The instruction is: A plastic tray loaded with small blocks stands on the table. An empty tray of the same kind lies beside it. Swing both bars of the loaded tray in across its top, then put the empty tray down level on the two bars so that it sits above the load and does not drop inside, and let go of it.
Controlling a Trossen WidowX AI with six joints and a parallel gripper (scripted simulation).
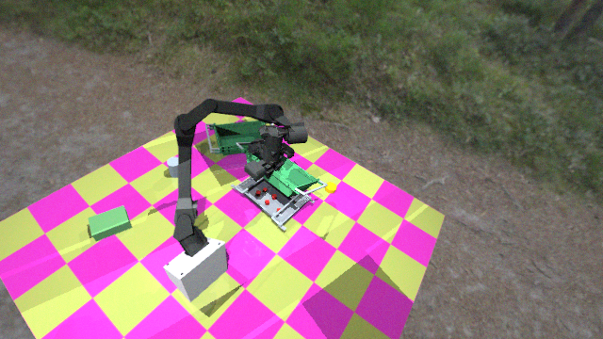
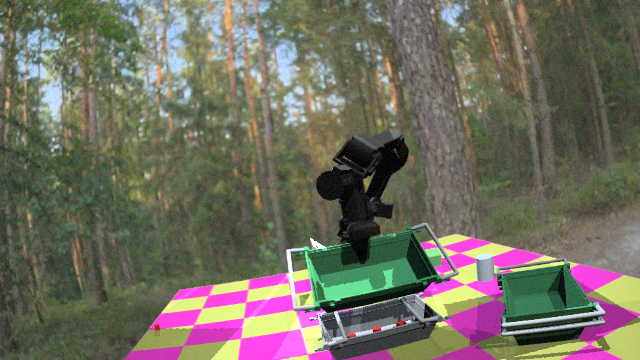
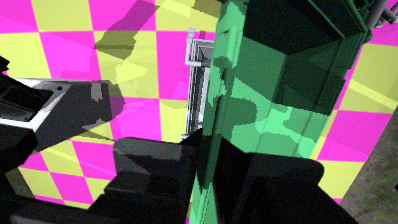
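My gripper tip is 70 mm short of the green tray. Round my gripper tip: green block: 460 mm behind, 330 mm to the left, 160 mm below; grey cylinder: 390 mm to the left, 150 mm below, 140 mm behind; yellow object: 280 mm ahead, 170 mm below, 140 mm to the right.
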